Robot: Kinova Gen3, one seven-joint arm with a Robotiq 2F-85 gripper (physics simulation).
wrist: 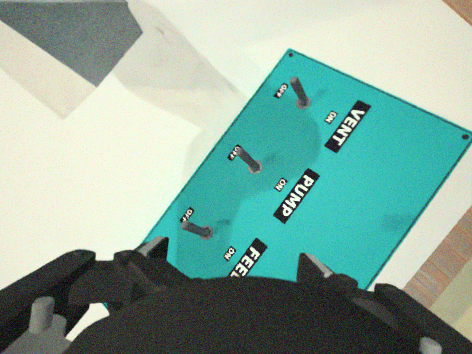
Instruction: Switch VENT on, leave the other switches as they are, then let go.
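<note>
A teal switch panel lies at a slant across the wrist view. The VENT switch is a grey lever near the panel's upper corner, leaning to its OFF label. The PUMP switch, in the middle, leans to OFF. The FEED switch, lower left, also leans to OFF. My gripper is open with nothing between its fingers, at the bottom of the view. The lower part of the panel and part of the FEED label are hidden behind it. The levers in view stand apart from the fingers.
A dark grey block-like shape shows at the upper left, off the panel, on a pale surface. A brown, brick-like strip runs past the panel's right side. Shadows fall across the panel's left part.
</note>
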